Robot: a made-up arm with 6 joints. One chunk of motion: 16 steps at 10 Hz.
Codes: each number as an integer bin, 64 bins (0 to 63) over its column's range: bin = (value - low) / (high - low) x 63, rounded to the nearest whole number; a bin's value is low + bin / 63 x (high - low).
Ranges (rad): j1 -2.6..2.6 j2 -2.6..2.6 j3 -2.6..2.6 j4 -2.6..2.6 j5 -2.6..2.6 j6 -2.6..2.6
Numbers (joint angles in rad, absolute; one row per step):
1: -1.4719 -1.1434 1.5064 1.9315 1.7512 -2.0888
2: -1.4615 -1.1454 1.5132 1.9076 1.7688 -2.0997
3: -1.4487 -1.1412 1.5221 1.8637 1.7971 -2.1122
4: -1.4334 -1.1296 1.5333 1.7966 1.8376 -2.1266
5: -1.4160 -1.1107 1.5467 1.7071 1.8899 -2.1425
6: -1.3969 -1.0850 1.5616 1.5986 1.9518 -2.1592
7: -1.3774 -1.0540 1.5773 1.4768 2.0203 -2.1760
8: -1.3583 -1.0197 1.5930 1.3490 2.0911 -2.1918
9: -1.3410 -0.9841 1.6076 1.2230 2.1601 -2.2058
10: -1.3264 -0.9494 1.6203 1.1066 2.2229 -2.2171
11: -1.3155 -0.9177 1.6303 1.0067 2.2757 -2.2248
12: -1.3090 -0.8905 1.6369 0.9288 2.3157 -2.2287
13: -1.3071 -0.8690 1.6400 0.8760 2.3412 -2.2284
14: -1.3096 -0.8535 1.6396 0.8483 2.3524 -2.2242
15: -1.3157 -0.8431 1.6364 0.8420 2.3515 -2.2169
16: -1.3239 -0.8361 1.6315 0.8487 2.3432 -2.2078
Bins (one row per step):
1: 14 18 50 55 53 6
2: 14 18 50 55 53 6
3: 14 18 50 54 53 6
4: 14 18 50 53 54 6
5: 14 18 50 52 54 6
6: 15 18 50 51 55 5
7: 15 19 51 49 56 5
8: 15 19 51 48 57 5
9: 15 20 51 46 58 5
10: 15 20 51 45 58 5
11: 16 20 51 44 59 5
12: 16 21 51 43 60 4
13: 16 21 51 42 60 5
14: 16 21 51 42 60 5
15: 16 21 51 42 60 5
16: 15 21 51 42 60 5

